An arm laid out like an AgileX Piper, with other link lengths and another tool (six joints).
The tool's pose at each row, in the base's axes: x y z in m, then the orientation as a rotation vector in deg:
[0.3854 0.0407 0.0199 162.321 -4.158 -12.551]
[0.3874 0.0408 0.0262 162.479 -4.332 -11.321]
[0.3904 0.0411 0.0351 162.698 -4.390 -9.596]
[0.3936 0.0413 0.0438 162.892 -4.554 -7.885]
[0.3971 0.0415 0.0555 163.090 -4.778 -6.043]
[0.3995 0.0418 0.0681 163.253 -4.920 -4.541]
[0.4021 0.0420 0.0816 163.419 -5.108 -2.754]
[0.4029 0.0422 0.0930 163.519 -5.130 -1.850]
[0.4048 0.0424 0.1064 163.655 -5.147 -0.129]
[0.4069 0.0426 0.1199 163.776 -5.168 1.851]
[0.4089 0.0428 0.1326 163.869 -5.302 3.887]
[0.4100 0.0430 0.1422 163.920 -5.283 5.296]
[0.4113 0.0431 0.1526 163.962 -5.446 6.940]
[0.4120 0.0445 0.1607 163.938 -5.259 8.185]
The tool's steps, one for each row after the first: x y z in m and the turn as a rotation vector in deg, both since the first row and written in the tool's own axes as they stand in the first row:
[0.0011 0.0017 -0.0063 0.111 0.832 0.239]
[0.0027 0.0040 -0.0153 0.265 2.016 0.446]
[0.0046 0.0063 -0.0240 0.419 3.178 0.725]
[0.0064 0.0095 -0.0357 0.596 4.422 1.056]
[0.0070 0.0129 -0.0480 0.752 5.439 1.297]
[0.0076 0.0167 -0.0613 0.929 6.645 1.598]
[0.0067 0.0199 -0.0722 1.035 7.262 1.698]
[0.0067 0.0236 -0.0852 1.193 8.438 1.876]
[0.0068 0.0274 -0.0983 1.359 9.790 2.083]
[0.0070 0.0309 -0.1107 1.531 11.166 2.373]
[0.0067 0.0335 -0.1200 1.640 12.129 2.498]
[0.0065 0.0365 -0.1300 1.780 13.233 2.771]
[0.0059 0.0376 -0.1382 1.814 14.103 2.770]

